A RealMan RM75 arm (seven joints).
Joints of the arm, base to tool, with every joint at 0 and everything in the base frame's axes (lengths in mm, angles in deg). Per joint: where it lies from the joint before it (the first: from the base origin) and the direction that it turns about. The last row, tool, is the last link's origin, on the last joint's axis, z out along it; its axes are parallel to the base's.
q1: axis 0 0 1 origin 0 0 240.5
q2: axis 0 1 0 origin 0 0 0
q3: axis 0 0 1 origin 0 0 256
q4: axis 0 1 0 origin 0 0 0
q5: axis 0 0 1 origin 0 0 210
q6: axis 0 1 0 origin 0 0 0
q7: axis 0 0 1 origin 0 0 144
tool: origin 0 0 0
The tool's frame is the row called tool.
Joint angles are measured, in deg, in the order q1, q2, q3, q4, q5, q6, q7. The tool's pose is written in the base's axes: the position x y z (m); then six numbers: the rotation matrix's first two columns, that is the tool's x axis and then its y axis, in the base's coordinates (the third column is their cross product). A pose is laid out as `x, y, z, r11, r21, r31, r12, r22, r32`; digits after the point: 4 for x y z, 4 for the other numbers.
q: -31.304 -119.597 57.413 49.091 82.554 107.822 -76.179
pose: -0.1457, 0.3094, 0.0316, 0.6152, -0.0529, 0.7866, -0.0575, -0.9981, -0.0222
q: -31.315 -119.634 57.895 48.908 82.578 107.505 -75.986
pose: -0.1456, 0.3094, 0.0295, 0.6182, -0.0507, 0.7844, -0.0574, -0.9982, -0.0193
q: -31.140 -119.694 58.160 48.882 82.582 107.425 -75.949
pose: -0.1461, 0.3086, 0.0284, 0.6194, -0.0473, 0.7837, -0.0556, -0.9983, -0.0163
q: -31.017 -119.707 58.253 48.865 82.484 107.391 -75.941
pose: -0.1466, 0.3083, 0.0282, 0.6186, -0.0458, 0.7843, -0.0537, -0.9984, -0.0159
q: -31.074 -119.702 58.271 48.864 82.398 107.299 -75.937
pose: -0.1461, 0.3087, 0.0283, 0.6179, -0.0468, 0.7848, -0.0537, -0.9984, -0.0172
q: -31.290 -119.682 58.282 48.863 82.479 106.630 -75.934
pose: -0.1453, 0.3108, 0.0279, 0.6213, -0.0489, 0.7820, -0.0487, -0.9985, -0.0238
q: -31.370 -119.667 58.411 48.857 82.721 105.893 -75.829
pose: -0.1454, 0.3126, 0.0268, 0.6276, -0.0500, 0.7769, -0.0426, -0.9986, -0.0298
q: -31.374 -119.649 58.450 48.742 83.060 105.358 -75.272
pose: -0.1463, 0.3137, 0.0257, 0.6335, -0.0563, 0.7717, -0.0408, -0.9984, -0.0393
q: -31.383 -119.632 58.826 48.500 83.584 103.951 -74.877
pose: -0.1477, 0.3163, 0.0227, 0.6465, -0.0553, 0.7609, -0.0276, -0.9984, -0.0491
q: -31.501 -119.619 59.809 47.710 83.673 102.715 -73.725
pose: -0.1485, 0.3176, 0.0177, 0.6553, -0.0590, 0.7531, -0.0255, -0.9981, -0.0560
